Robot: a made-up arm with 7 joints. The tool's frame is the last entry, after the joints.
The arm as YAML. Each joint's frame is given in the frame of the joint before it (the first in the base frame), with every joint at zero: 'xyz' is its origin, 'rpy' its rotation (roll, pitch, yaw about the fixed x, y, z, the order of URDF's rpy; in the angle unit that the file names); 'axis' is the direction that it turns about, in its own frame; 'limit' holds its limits. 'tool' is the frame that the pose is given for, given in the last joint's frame.
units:
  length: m
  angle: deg
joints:
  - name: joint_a
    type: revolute
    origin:
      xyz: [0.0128, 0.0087, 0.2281]
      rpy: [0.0, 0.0, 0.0]
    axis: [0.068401, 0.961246, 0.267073]
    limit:
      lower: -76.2
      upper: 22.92
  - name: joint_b
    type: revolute
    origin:
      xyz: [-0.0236, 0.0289, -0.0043]
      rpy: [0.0, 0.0, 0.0]
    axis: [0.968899, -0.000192, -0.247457]
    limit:
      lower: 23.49
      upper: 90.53
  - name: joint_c
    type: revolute
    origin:
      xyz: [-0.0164, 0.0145, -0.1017]
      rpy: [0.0, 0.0, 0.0]
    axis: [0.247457, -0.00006, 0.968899]
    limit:
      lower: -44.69
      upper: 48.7
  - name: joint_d
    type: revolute
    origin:
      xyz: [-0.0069, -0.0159, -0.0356]
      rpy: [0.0, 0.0, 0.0]
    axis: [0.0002, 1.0, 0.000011]
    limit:
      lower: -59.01
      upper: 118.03
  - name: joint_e
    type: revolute
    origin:
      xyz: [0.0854, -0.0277, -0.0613]
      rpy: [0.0, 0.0, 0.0]
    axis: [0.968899, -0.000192, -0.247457]
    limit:
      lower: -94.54
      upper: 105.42
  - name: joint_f
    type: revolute
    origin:
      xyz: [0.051, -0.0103, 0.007]
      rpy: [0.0, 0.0, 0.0]
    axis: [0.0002, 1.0, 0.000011]
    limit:
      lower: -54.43
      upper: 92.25
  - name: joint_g
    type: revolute
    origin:
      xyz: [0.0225, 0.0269, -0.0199]
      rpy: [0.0, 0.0, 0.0]
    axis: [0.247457, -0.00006, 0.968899]
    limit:
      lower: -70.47
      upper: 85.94
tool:
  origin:
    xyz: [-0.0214, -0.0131, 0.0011]
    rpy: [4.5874, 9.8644, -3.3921]
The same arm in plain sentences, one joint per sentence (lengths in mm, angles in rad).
The arm has seven revolute joints in a row. What follows holds with every joint at zero, and every direction is one of the base frame's. The first joint lies 12.8 mm along +x and 8.7 mm along +y and 228.1 mm along +z from the base frame's origin and turns about the direction (0.068403, 0.961235, 0.26711), from -1.3299 to 0.4 rad. The second joint lies 23.6 mm along -x and 28.9 mm along +y and 4.3 mm along -z from the first joint and turns about the direction (0.968889, -0.0002, -0.247497), from 0.41 to 1.58 rad. The third joint lies 16.4 mm along -x and 14.5 mm along +y and 101.7 mm along -z from the second joint and turns about the direction (0.247497, -0.0001, 0.968889), from -0.78 to 0.85 rad. The fourth joint lies 6.9 mm along -x and 15.9 mm along -y and 35.6 mm along -z from the third joint and turns about the direction (0.0002, 1, 0), from -1.0299 to 2.06 rad. The fifth joint lies 85.4 mm along +x and 27.7 mm along -y and 61.3 mm along -z from the fourth joint and turns about the direction (0.968889, -0.0002, -0.247497), from -1.65 to 1.8399 rad. The sixth joint lies 51 mm along +x and 10.3 mm along -y and 7 mm along +z from the fifth joint and turns about the direction (0.0002, 1, 0), from -0.95 to 1.6101 rad. The seventh joint lies 22.5 mm along +x and 26.9 mm along +y and 19.9 mm along -z from the sixth joint and turns about the direction (0.247497, -0.0001, 0.968889), from -1.2299 to 1.4999 rad. The tool frame, which is the frame that the pose is given for, lies 21.4 mm along -x and 13.1 mm along -y and 1.1 mm along +z from the seventh joint; its axes are the base frame's turned by roll 0.0801, pitch 0.1722 and yaw -0.0592 rad (as in URDF: about the fixed x, then y, then z).
